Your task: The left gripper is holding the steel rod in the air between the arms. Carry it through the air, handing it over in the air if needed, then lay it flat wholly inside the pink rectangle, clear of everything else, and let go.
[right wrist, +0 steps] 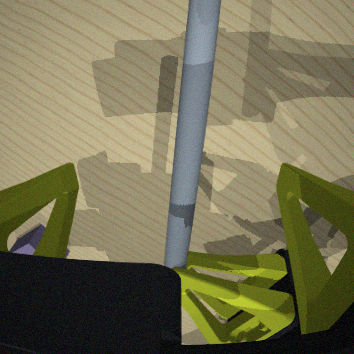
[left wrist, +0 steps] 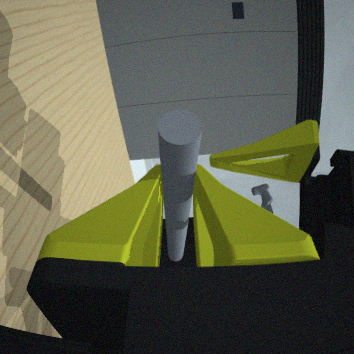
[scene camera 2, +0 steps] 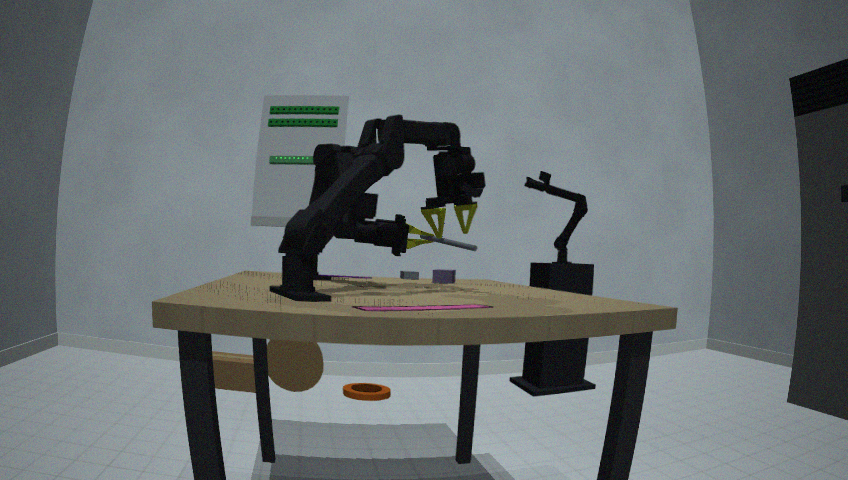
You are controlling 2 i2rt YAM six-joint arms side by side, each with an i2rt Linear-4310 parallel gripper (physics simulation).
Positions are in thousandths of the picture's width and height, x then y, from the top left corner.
Labels:
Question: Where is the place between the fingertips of my left gripper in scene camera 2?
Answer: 511,497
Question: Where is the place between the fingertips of my left gripper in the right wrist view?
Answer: At 476,747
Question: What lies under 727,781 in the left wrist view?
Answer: My left gripper.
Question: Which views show my right gripper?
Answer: The right wrist view, the left wrist view and scene camera 2: all of them.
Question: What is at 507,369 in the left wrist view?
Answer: A steel rod.

